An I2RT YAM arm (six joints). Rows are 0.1 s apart.
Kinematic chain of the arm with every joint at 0, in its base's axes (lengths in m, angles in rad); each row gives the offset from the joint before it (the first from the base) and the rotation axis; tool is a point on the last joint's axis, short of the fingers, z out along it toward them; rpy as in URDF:
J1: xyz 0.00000 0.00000 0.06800 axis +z
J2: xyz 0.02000 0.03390 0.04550 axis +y
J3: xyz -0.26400 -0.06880 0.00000 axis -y
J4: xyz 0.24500 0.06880 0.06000 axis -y
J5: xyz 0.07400 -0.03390 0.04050 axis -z
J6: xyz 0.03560 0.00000 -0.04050 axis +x
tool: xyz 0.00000 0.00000 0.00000 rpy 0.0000 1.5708 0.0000
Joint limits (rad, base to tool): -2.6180..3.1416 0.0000..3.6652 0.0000..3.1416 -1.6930..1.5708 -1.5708..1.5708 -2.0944..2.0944
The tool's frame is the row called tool.
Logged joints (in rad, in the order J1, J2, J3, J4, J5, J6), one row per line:
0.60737, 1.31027, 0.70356, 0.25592, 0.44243, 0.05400
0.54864, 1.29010, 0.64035, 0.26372, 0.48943, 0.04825
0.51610, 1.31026, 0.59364, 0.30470, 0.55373, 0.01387
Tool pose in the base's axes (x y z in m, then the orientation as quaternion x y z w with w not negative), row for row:
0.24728, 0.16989, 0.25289, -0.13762, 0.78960, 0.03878, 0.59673
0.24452, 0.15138, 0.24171, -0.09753, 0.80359, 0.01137, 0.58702
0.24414, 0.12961, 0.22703, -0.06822, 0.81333, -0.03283, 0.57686
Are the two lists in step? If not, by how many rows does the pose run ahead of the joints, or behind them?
The pose runs 1 row behind the joints: the pose in row i belongs to the joints in row i - 1.
